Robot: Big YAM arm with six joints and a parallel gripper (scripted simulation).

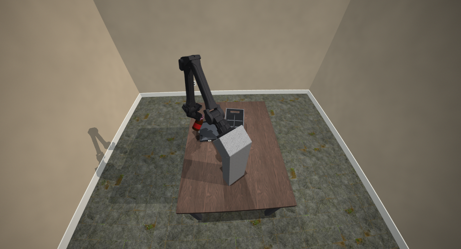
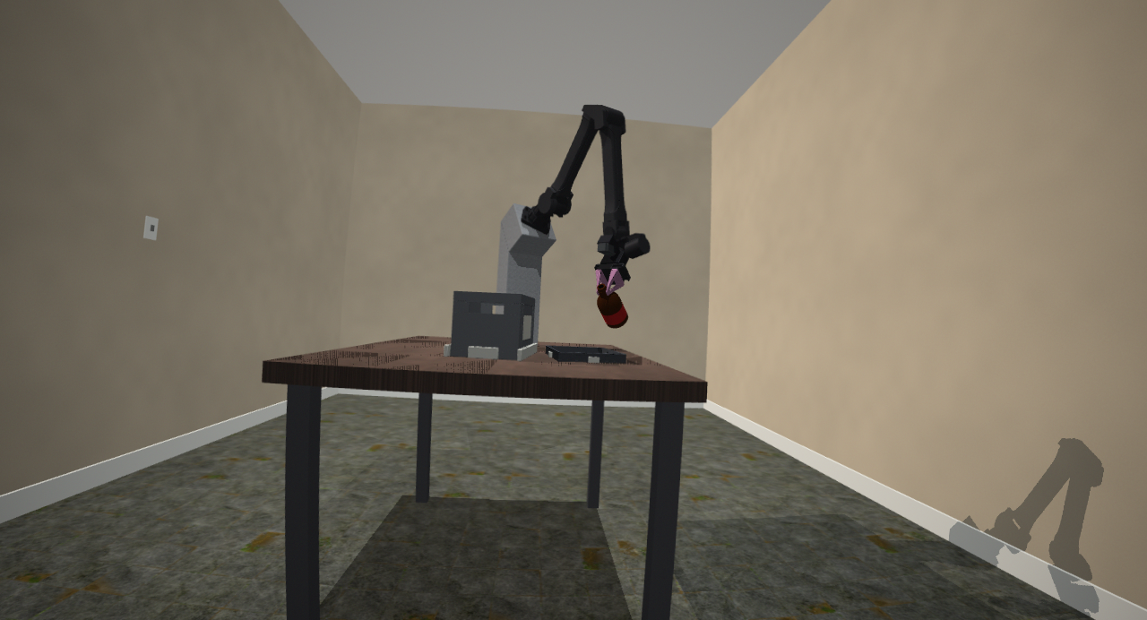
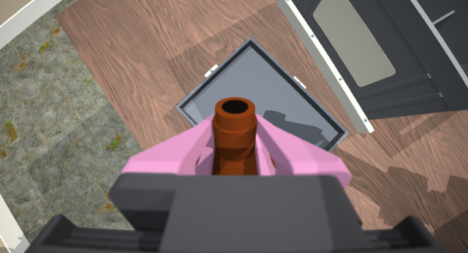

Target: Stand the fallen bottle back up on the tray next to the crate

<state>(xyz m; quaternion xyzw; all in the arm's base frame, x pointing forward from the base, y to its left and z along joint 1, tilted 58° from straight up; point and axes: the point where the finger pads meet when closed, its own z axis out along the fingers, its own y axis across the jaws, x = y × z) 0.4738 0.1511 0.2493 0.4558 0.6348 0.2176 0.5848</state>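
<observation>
My gripper is now 40 mm past the brown bottle, 30 mm above it and 20 mm to the right of it. Also, from my hand: dark grey tray: 190 mm below, 50 mm to the right, 10 mm behind; then dark crate: 310 mm to the right, 120 mm below, 20 mm ahead.
</observation>
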